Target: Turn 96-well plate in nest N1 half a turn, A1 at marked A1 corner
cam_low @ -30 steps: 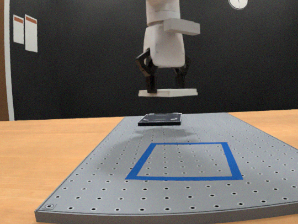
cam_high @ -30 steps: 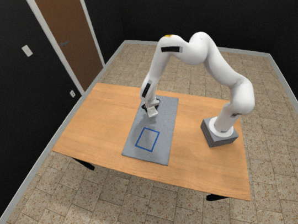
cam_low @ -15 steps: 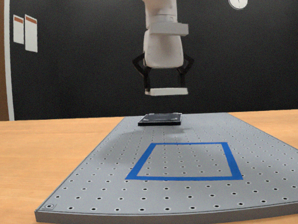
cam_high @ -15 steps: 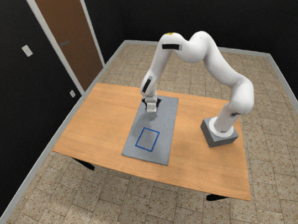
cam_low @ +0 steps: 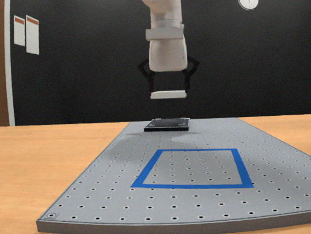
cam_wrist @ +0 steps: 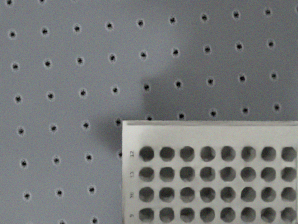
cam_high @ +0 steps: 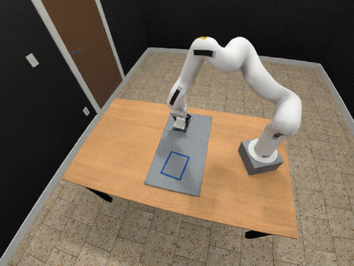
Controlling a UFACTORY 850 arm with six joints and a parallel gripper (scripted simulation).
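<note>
Right now the plate nest N1 is 100 mm below my hand and 60 mm to the right of it. Also, from my hand: white 96-well plate: 10 mm below.
</note>
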